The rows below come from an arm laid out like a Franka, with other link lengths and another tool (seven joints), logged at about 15 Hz.
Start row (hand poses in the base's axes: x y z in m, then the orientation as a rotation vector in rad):
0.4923 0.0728 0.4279 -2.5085 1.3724 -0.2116
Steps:
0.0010 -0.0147 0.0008 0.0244 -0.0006 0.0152
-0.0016 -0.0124 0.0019 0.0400 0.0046 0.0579
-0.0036 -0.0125 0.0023 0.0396 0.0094 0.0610
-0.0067 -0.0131 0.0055 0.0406 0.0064 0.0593
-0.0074 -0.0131 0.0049 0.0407 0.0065 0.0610
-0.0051 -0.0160 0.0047 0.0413 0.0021 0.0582
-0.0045 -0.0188 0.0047 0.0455 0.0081 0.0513
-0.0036 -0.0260 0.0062 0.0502 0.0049 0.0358
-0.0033 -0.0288 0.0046 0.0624 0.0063 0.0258
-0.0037 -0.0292 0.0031 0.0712 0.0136 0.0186
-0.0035 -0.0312 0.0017 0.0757 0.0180 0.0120
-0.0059 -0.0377 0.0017 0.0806 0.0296 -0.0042
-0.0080 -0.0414 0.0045 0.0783 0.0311 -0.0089
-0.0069 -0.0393 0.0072 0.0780 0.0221 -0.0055
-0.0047 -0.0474 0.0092 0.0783 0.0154 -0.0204
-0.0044 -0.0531 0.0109 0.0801 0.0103 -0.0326
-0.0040 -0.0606 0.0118 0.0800 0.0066 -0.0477
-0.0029 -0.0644 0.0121 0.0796 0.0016 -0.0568
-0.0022 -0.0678 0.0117 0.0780 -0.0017 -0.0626
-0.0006 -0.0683 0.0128 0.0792 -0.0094 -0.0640
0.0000 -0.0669 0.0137 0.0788 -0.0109 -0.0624
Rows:
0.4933 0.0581 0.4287 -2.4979 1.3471 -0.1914
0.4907 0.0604 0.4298 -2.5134 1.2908 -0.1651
0.4887 0.0603 0.4302 -2.5176 1.2886 -0.1589
0.4856 0.0597 0.4334 -2.5145 1.2895 -0.1622
0.4849 0.0597 0.4328 -2.5154 1.2873 -0.1617
0.4872 0.0568 0.4326 -2.5114 1.2892 -0.1672
0.4878 0.0540 0.4326 -2.5064 1.2993 -0.1582
0.4887 0.0468 0.4341 -2.4918 1.3169 -0.1618
0.4890 0.0440 0.4325 -2.4763 1.3274 -0.1534
0.4886 0.0436 0.4310 -2.4677 1.3371 -0.1397
0.4888 0.0416 0.4296 -2.4617 1.3460 -0.1324
0.4864 0.0351 0.4296 -2.4524 1.3695 -0.1180
0.4843 0.0314 0.4324 -2.4519 1.3765 -0.1187
0.4854 0.0335 0.4351 -2.4506 1.3690 -0.1292
0.4876 0.0254 0.4371 -2.4382 1.3852 -0.1401
0.4879 0.0197 0.4388 -2.4268 1.3982 -0.1474
0.4883 0.0122 0.4397 -2.4155 1.4156 -0.1549
0.4894 0.0084 0.4400 -2.4078 1.4252 -0.1631
0.4901 0.0050 0.4396 -2.4039 1.4315 -0.1693
0.4917 0.0045 0.4407 -2.3988 1.4300 -0.1780
0.4923 0.0059 0.4416 -2.3995 1.4276 -0.1798

